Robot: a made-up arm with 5 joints. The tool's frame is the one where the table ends. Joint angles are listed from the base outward.
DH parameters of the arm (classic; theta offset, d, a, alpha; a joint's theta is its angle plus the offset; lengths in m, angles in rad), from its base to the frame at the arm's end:
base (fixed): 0 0 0 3.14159
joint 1: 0 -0.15 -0.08 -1.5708
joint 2: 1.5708 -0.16 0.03 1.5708
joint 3: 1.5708 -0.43 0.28 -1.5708
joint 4: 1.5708 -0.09 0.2 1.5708
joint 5: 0 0.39 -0.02 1.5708
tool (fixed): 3.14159 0.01 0 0
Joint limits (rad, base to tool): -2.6..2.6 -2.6..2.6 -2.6..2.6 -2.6..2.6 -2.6..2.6
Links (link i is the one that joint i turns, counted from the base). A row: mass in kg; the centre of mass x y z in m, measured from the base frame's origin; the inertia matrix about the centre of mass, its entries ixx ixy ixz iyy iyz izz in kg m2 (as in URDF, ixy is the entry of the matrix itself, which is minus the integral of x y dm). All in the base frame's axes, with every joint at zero. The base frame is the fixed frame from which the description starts. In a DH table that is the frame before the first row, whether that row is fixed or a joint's. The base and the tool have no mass.
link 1: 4.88; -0.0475 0.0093 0.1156; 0.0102 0 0.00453 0.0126 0 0.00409
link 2: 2.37; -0.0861 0.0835 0.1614; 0.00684 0 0 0.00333 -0.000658 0.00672
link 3: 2.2; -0.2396 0.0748 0.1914; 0.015 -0.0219 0 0.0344 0 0.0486
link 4: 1.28; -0.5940 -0.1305 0.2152; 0.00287 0 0.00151 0.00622 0 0.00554
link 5: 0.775; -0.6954 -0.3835 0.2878; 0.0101 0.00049 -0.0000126 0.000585 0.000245 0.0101
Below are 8 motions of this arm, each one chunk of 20 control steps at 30 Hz.
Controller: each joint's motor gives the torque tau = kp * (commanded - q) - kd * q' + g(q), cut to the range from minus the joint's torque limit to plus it. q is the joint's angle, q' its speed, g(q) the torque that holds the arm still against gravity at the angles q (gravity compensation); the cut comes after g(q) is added. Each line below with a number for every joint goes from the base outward.
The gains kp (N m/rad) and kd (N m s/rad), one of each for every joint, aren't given. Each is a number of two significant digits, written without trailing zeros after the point. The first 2 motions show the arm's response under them.
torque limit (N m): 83 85 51 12 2.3
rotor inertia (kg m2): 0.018 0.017 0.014 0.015 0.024
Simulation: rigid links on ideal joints. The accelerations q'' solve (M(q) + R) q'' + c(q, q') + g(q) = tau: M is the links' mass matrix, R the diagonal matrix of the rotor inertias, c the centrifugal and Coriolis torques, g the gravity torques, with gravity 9.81 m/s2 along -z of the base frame. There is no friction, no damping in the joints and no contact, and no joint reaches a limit. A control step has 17 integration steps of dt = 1/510 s. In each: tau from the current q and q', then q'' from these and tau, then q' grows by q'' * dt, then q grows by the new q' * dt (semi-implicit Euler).
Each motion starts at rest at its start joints. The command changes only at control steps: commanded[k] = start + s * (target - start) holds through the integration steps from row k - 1 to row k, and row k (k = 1, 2, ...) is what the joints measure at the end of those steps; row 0 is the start. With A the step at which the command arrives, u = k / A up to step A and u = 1 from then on. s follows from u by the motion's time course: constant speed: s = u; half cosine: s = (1 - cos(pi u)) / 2; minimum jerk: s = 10 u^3 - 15 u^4 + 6 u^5; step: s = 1 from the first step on.
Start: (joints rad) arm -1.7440 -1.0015 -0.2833 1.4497 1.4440
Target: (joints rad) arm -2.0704 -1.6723 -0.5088 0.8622 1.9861
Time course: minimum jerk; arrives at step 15
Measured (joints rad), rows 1 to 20:
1: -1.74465 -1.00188 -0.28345 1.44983 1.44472
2: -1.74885 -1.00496 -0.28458 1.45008 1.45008
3: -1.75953 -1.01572 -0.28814 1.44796 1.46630
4: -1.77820 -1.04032 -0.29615 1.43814 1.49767
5: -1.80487 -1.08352 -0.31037 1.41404 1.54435
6: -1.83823 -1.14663 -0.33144 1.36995 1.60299
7: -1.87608 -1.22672 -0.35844 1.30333 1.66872
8: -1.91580 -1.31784 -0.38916 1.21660 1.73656
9: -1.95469 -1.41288 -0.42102 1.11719 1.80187
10: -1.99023 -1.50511 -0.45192 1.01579 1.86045
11: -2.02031 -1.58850 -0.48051 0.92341 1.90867
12: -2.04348 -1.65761 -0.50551 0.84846 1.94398
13: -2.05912 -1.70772 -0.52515 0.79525 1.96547
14: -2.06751 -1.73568 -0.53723 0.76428 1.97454
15: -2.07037 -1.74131 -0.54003 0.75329 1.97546
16: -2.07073 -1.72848 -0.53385 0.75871 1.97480
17: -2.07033 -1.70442 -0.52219 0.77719 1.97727
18: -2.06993 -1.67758 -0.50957 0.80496 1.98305
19: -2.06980 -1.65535 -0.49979 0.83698 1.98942
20: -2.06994 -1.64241 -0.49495 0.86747 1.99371
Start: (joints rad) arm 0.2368 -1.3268 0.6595 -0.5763 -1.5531
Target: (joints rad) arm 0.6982 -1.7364 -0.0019 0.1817 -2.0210
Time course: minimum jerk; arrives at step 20
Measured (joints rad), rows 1 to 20:
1: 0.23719 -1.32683 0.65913 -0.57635 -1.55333
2: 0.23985 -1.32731 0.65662 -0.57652 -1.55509
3: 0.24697 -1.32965 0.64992 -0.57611 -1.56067
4: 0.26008 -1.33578 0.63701 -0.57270 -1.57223
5: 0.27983 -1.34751 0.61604 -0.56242 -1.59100
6: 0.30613 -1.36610 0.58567 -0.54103 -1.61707
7: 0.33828 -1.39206 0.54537 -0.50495 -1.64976
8: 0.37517 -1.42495 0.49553 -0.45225 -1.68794
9: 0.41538 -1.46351 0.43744 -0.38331 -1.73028
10: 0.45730 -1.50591 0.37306 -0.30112 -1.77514
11: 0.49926 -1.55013 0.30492 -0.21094 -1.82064
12: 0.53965 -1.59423 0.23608 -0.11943 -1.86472
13: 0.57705 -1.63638 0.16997 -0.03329 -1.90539
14: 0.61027 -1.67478 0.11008 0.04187 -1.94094
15: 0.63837 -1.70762 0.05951 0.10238 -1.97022
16: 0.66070 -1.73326 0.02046 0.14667 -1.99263
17: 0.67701 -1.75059 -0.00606 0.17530 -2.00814
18: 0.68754 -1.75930 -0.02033 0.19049 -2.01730
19: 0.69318 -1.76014 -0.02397 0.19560 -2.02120
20: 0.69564 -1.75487 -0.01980 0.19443 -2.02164
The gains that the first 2 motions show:
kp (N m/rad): 1100 330 220 33 25
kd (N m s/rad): 28 8.8 6 1.9 0.7
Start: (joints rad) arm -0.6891 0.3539 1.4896 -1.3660 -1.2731
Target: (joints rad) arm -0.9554 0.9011 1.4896 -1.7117 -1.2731
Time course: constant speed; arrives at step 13
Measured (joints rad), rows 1 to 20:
1: -0.70396 0.36480 1.49516 -1.36349 -1.27245
2: -0.72448 0.39486 1.49581 -1.35916 -1.27358
3: -0.74582 0.44090 1.49095 -1.36174 -1.27491
4: -0.76680 0.49505 1.48501 -1.37851 -1.27497
5: -0.78713 0.54990 1.48179 -1.41058 -1.27399
6: -0.80703 0.60104 1.48239 -1.45326 -1.27302
7: -0.82690 0.64714 1.48540 -1.49924 -1.27272
8: -0.84702 0.68895 1.48846 -1.54215 -1.27302
9: -0.86744 0.72821 1.48989 -1.57856 -1.27340
10: -0.88804 0.76673 1.48942 -1.60812 -1.27349
11: -0.90866 0.80588 1.48791 -1.63254 -1.27327
12: -0.92919 0.84633 1.48652 -1.65434 -1.27300
13: -0.94960 0.88811 1.48598 -1.67575 -1.27290
14: -0.95336 0.91774 1.48747 -1.70024 -1.27375
15: -0.95356 0.92852 1.49135 -1.72305 -1.27387
16: -0.95404 0.92352 1.49414 -1.73800 -1.27361
17: -0.95487 0.91111 1.49383 -1.74196 -1.27328
18: -0.95561 0.89955 1.49107 -1.73633 -1.27290
19: -0.95597 0.89336 1.48798 -1.72556 -1.27254
20: -0.95595 0.89290 1.48639 -1.71454 -1.27240

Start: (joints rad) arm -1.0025 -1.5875 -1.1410 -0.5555 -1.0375
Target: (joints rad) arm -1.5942 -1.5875 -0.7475 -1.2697 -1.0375
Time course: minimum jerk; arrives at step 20
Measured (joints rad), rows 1 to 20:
1: -1.00299 -1.58754 -1.14062 -0.55561 -1.03752
2: -1.00631 -1.58773 -1.13811 -0.55671 -1.03762
3: -1.01505 -1.58783 -1.13183 -0.56108 -1.03786
4: -1.03111 -1.58751 -1.12080 -0.57139 -1.03817
5: -1.05546 -1.58663 -1.10466 -0.58966 -1.03842
6: -1.08817 -1.58534 -1.08349 -0.61705 -1.03851
7: -1.12858 -1.58398 -1.05763 -0.65392 -1.03842
8: -1.17544 -1.58292 -1.02770 -0.70004 -1.03818
9: -1.22703 -1.58248 -0.99454 -0.75470 -1.03788
10: -1.28137 -1.58281 -0.95926 -0.81659 -1.03757
11: -1.33632 -1.58385 -0.92321 -0.88383 -1.03729
12: -1.38974 -1.58540 -0.88785 -0.95397 -1.03707
13: -1.43957 -1.58714 -0.85468 -1.02404 -1.03689
14: -1.48399 -1.58870 -0.82502 -1.09085 -1.03676
15: -1.52149 -1.58981 -0.79989 -1.15121 -1.03666
16: -1.55105 -1.59036 -0.77991 -1.20239 -1.03660
17: -1.57225 -1.59039 -0.76527 -1.24237 -1.03660
18: -1.58544 -1.59008 -0.75575 -1.27021 -1.03668
19: -1.59186 -1.58965 -0.75058 -1.28613 -1.03682
20: -1.59381 -1.58927 -0.74842 -1.29171 -1.03704

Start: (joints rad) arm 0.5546 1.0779 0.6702 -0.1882 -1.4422
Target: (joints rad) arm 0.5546 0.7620 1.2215 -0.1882 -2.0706
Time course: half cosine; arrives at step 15
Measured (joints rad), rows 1 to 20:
1: 0.55450 1.07542 0.67344 -0.19020 -1.44465
2: 0.55431 1.06694 0.68519 -0.19582 -1.45576
3: 0.55413 1.05185 0.70788 -0.20309 -1.48080
4: 0.55397 1.03124 0.74162 -0.20944 -1.52057
5: 0.55384 1.00651 0.78543 -0.21357 -1.57248
6: 0.55374 0.97888 0.83752 -0.21540 -1.63292
7: 0.55372 0.94937 0.89542 -0.21544 -1.69855
8: 0.55382 0.91883 0.95619 -0.21421 -1.76640
9: 0.55408 0.88802 1.01674 -0.21186 -1.83362
10: 0.55447 0.85775 1.07406 -0.20812 -1.89738
11: 0.55495 0.82903 1.12543 -0.20249 -1.95491
12: 0.55545 0.80302 1.16856 -0.19459 -2.00374
13: 0.55590 0.78104 1.20160 -0.18435 -2.04179
14: 0.55625 0.76447 1.22322 -0.17229 -2.06747
15: 0.55648 0.75456 1.23254 -0.15947 -2.07969
16: 0.55627 0.75086 1.23133 -0.14951 -2.08053
17: 0.55553 0.75098 1.22483 -0.14702 -2.07611
18: 0.55471 0.75283 1.21847 -0.15248 -2.07185
19: 0.55420 0.75554 1.21525 -0.16260 -2.06970
20: 0.55409 0.75871 1.21562 -0.17368 -2.06930

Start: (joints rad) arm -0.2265 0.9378 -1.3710 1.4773 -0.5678
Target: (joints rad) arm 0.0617 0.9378 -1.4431 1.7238 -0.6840
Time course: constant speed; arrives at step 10
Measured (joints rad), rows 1 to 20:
1: -0.21346 0.93660 -1.36296 1.47406 -0.57588
2: -0.18754 0.93368 -1.36736 1.47302 -0.59081
3: -0.15427 0.93011 -1.38188 1.48163 -0.60431
4: -0.11980 0.92780 -1.39797 1.50270 -0.61344
5: -0.08768 0.92830 -1.41020 1.53374 -0.62098
6: -0.05841 0.93160 -1.41797 1.56983 -0.63036
7: -0.03061 0.93620 -1.42346 1.60648 -0.64239
8: -0.00278 0.94013 -1.42899 1.64095 -0.65564
9: 0.02574 0.94208 -1.43561 1.67217 -0.66846
10: 0.05475 0.94187 -1.44306 1.70011 -0.68028
11: 0.07037 0.94190 -1.45762 1.72786 -0.68349
12: 0.07229 0.94370 -1.45923 1.75045 -0.68073
13: 0.06722 0.94534 -1.45152 1.76183 -0.67960
14: 0.06205 0.94473 -1.44359 1.76054 -0.68192
15: 0.05978 0.94182 -1.44008 1.75025 -0.68494
16: 0.05995 0.93807 -1.44040 1.73674 -0.68616
17: 0.06094 0.93508 -1.44199 1.72482 -0.68546
18: 0.06160 0.93373 -1.44306 1.71695 -0.68420
19: 0.06170 0.93400 -1.44324 1.71345 -0.68350
20: 0.06154 0.93532 -1.44299 1.71346 -0.68357

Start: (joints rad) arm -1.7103 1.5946 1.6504 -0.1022 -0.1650
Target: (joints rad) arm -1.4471 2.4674 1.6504 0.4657 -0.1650
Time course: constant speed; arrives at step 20
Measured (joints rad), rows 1 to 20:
1: -1.70286 1.60597 1.65436 -0.07651 -0.16610
2: -1.69119 1.63568 1.65714 -0.02586 -0.16617
3: -1.67758 1.67847 1.65657 0.02460 -0.16445
4: -1.66322 1.72852 1.65357 0.05997 -0.16239
5: -1.64877 1.78194 1.65043 0.07860 -0.16141
6: -1.63466 1.83620 1.64887 0.08563 -0.16181
7: -1.62107 1.88942 1.64922 0.08781 -0.16315
8: -1.60795 1.94031 1.65078 0.09106 -0.16474
9: -1.59509 1.98821 1.65252 0.09958 -0.16604
10: -1.58225 2.03306 1.65365 0.11566 -0.16678
11: -1.56929 2.07534 1.65383 0.13977 -0.16690
12: -1.55618 2.11584 1.65319 0.17092 -0.16651
13: -1.54294 2.15547 1.65209 0.20707 -0.16583
14: -1.52966 2.19507 1.65093 0.24578 -0.16507
15: -1.51641 2.23533 1.65005 0.28469 -0.16443
16: -1.50322 2.27666 1.64958 0.32191 -0.16402
17: -1.49007 2.31924 1.64948 0.35625 -0.16386
18: -1.47693 2.36299 1.64962 0.38726 -0.16391
19: -1.46379 2.40765 1.64984 0.41515 -0.16409
20: -1.45061 2.45286 1.65003 0.44062 -0.16433

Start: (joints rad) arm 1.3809 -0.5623 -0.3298 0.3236 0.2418
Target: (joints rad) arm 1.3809 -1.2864 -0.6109 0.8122 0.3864
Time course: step
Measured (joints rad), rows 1 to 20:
1: 1.37108 -0.62446 -0.32219 0.44135 0.27748
2: 1.37215 -0.75183 -0.38438 0.60975 0.35285
3: 1.38425 -0.95459 -0.48967 0.79125 0.41493
4: 1.38687 -1.19551 -0.62247 0.90933 0.44441
5: 1.38410 -1.39815 -0.72031 0.89607 0.43807
6: 1.37995 -1.52022 -0.74086 0.78886 0.40860
7: 1.37971 -1.56091 -0.71776 0.65122 0.37781
8: 1.37998 -1.51622 -0.70004 0.49394 0.36063
9: 1.37953 -1.42391 -0.66790 0.37284 0.36291
10: 1.38132 -1.33753 -0.60992 0.37019 0.37178
11: 1.38268 -1.26823 -0.56192 0.47829 0.37705
12: 1.38261 -1.21473 -0.55072 0.62824 0.38345
13: 1.38258 -1.18955 -0.56131 0.78020 0.39297
14: 1.38256 -1.19425 -0.58029 0.90002 0.40139
15: 1.38234 -1.22079 -0.59964 0.96693 0.40462
16: 1.38198 -1.25626 -0.61491 0.97735 0.40205
17: 1.38160 -1.28840 -0.62425 0.94299 0.39594
18: 1.38124 -1.30988 -0.62747 0.88460 0.38920
19: 1.38098 -1.31906 -0.62561 0.82387 0.38390
20: 1.38083 -1.31800 -0.62069 0.77693 0.38087

